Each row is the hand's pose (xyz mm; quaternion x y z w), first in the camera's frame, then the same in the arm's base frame.
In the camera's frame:
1: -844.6 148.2 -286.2 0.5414 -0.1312 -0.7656 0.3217
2: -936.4 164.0 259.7 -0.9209 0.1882 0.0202 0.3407
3: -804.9 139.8 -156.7 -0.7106 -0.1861 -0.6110 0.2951
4: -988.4 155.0 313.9 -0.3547 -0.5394 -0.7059 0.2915
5: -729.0 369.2 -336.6 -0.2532 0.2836 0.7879 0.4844
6: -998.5 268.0 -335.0 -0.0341 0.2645 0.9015 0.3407
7: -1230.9 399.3 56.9 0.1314 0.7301 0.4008 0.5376
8: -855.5 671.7 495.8 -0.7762 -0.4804 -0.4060 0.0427
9: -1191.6 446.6 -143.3 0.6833 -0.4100 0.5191 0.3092
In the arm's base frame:
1: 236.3 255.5 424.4 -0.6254 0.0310 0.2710 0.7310
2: -298.0 400.2 409.9 0.0179 0.4334 -0.4806 0.7622
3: 107.9 239.6 383.5 0.1152 0.5974 -0.7887 0.0887
4: -346.7 457.6 417.6 -0.0612 -0.3385 0.8756 0.3390
5: 242.1 52.8 578.1 0.0350 -0.4553 0.0282 0.8892
6: 273.6 337.7 604.0 -0.0444 -0.5949 0.2319 0.7683
7: -120.0 541.3 772.7 0.6178 -0.3259 0.3156 0.6423
8: -620.0 145.0 798.9 -0.3201 0.5286 -0.7852 0.0395
9: 66.8 461.0 823.0 0.0623 0.9780 -0.0334 0.1963

